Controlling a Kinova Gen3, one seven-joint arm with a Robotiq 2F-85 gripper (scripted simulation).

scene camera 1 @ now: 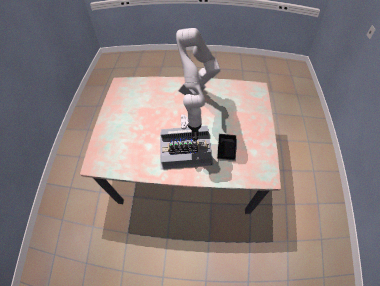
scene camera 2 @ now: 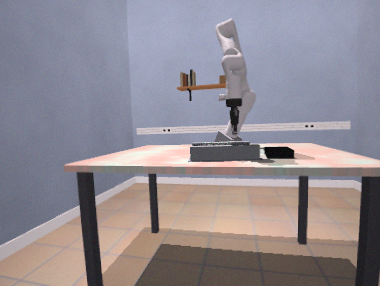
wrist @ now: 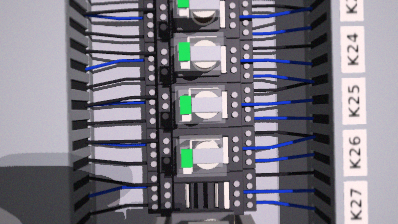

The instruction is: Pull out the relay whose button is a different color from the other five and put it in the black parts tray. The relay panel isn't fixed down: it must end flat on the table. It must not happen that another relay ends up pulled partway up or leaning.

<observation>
I see a grey relay panel [scene camera 1: 199, 154], a relay [wrist: 203, 155] and a relay [wrist: 205, 104].
The grey relay panel is seen too in scene camera 2 [scene camera 2: 238, 150].
</observation>
